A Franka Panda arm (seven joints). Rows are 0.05 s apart.
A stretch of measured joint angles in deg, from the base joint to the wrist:
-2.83, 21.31, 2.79, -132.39, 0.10, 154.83, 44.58
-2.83, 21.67, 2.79, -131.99, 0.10, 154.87, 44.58
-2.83, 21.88, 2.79, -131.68, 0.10, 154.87, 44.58
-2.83, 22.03, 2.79, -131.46, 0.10, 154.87, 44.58
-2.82, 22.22, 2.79, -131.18, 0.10, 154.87, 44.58
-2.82, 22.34, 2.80, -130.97, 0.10, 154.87, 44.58
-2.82, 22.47, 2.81, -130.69, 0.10, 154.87, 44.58
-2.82, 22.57, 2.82, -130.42, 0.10, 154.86, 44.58
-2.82, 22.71, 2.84, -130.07, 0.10, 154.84, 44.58
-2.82, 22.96, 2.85, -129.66, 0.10, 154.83, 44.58
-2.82, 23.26, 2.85, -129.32, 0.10, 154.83, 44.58
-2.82, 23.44, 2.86, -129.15, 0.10, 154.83, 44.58
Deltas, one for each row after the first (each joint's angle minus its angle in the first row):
0.00, 0.36, 0.00, 0.40, 0.00, 0.04, 0.00
0.00, 0.57, 0.00, 0.71, 0.00, 0.04, 0.00
0.00, 0.72, 0.00, 0.93, 0.00, 0.04, 0.00
0.01, 0.91, 0.00, 1.21, 0.00, 0.04, 0.00
0.01, 1.03, 0.01, 1.42, 0.00, 0.04, 0.00
0.01, 1.16, 0.02, 1.70, 0.00, 0.04, 0.00
0.01, 1.26, 0.03, 1.97, 0.00, 0.03, 0.00
0.01, 1.40, 0.05, 2.32, 0.00, 0.01, 0.00
0.01, 1.65, 0.06, 2.73, 0.00, 0.00, 0.00
0.01, 1.95, 0.06, 3.07, 0.00, 0.00, 0.00
0.01, 2.13, 0.07, 3.24, 0.00, 0.00, 0.00

